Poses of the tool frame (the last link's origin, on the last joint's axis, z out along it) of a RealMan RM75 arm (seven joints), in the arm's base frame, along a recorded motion.
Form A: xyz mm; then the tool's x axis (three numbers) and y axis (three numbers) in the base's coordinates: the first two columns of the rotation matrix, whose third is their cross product.
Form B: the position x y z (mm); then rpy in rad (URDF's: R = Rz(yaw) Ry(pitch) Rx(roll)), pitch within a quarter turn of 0, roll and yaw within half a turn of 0. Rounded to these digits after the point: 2 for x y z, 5 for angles.
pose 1, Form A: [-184.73, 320.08, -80.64, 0.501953, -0.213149, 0.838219, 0.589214, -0.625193, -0.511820]
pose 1, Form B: [-184.73, 320.08, -80.64, -1.92320, -0.99401, -0.40157]
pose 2, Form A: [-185.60, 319.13, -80.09, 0.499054, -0.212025, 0.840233, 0.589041, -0.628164, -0.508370]
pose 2, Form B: [-185.60, 319.13, -80.09, -1.92604, -0.99771, -0.40175]
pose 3, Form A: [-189.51, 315.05, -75.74, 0.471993, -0.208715, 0.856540, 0.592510, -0.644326, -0.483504]
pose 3, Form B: [-189.51, 315.05, -75.74, -1.92800, -1.02853, -0.41635]
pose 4, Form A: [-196.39, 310.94, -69.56, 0.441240, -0.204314, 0.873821, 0.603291, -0.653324, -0.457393]
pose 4, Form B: [-196.39, 310.94, -69.56, -1.91703, -1.06301, -0.43365]
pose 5, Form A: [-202.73, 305.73, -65.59, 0.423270, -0.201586, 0.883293, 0.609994, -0.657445, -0.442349]
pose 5, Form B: [-202.73, 305.73, -65.59, -1.90845, -1.08284, -0.44447]
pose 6, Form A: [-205.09, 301.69, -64.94, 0.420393, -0.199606, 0.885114, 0.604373, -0.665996, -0.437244]
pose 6, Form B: [-205.09, 301.69, -64.94, -1.92027, -1.08674, -0.44329]
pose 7, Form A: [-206.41, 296.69, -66.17, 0.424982, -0.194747, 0.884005, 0.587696, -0.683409, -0.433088]
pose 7, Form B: [-206.41, 296.69, -66.17, -1.95676, -1.08436, -0.42969]
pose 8, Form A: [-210.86, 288.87, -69.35, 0.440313, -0.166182, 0.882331, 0.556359, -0.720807, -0.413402]
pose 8, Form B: [-210.86, 288.87, -69.35, -2.06908, -1.08079, -0.36089]
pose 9, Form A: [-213.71, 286.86, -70.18, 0.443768, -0.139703, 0.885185, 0.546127, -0.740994, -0.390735]
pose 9, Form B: [-213.71, 286.86, -70.18, -2.14457, -1.08689, -0.30499]
